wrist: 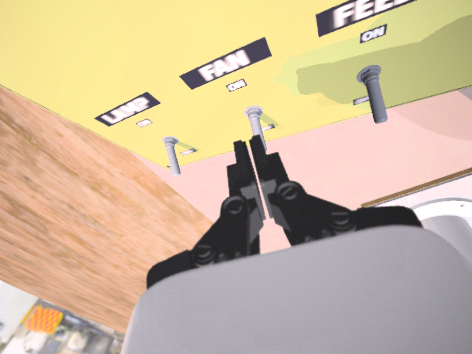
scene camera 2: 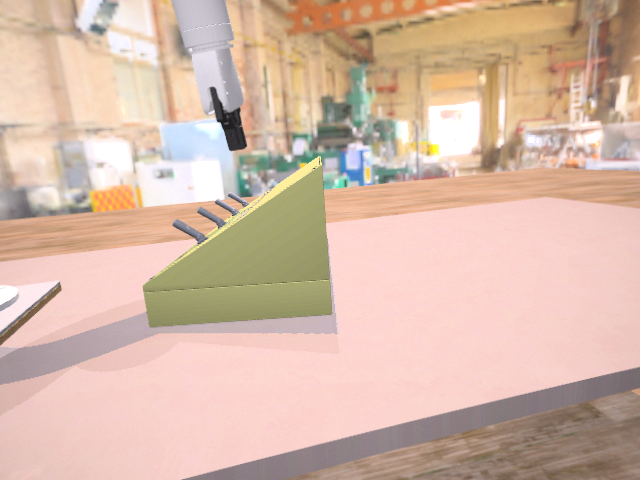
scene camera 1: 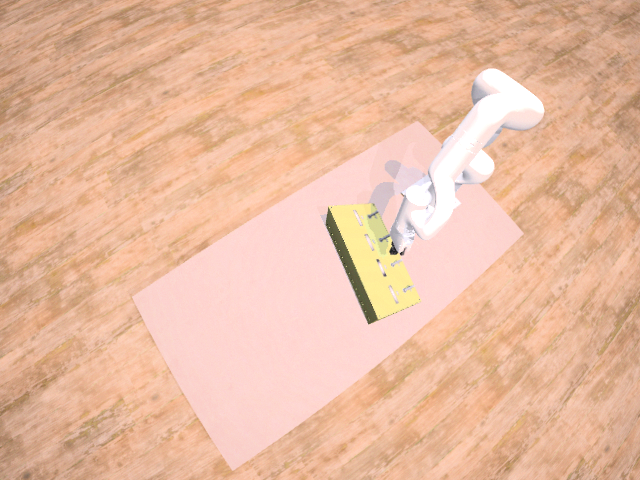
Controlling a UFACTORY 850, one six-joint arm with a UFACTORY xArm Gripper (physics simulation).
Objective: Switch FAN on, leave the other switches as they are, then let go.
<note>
I see my gripper (scene camera 2: 238, 149) and a yellow sloped switch box (wrist: 142, 82).
My gripper is seen too in the wrist view (wrist: 251, 156).
</note>
